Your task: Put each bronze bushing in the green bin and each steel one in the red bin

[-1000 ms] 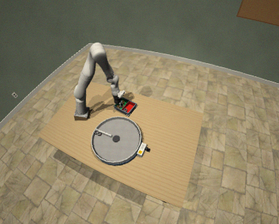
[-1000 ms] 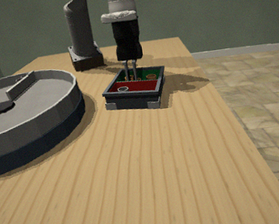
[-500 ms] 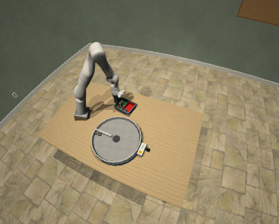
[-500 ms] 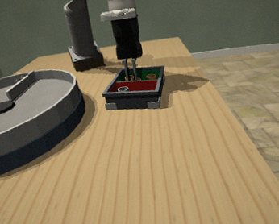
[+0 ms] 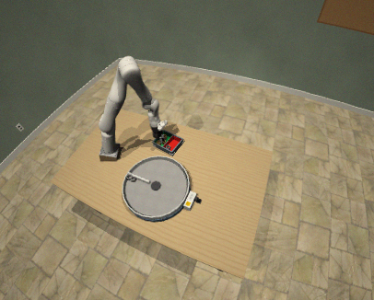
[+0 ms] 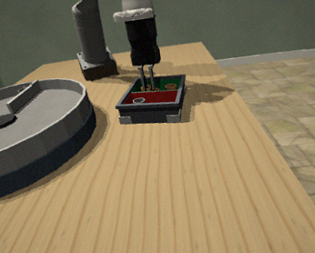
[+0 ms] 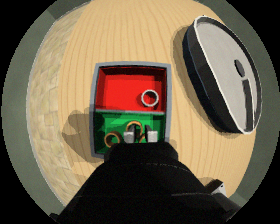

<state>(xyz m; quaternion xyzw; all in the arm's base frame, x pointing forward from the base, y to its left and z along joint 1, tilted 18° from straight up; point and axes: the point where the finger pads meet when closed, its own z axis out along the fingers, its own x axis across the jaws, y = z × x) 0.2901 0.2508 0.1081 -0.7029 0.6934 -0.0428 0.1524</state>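
Now: hand 3 cm short of the bin, 2 cm to the right of it and 3 cm above it. From my hand the other things lie so: grey turntable 18 cm ahead, 33 cm to the right.
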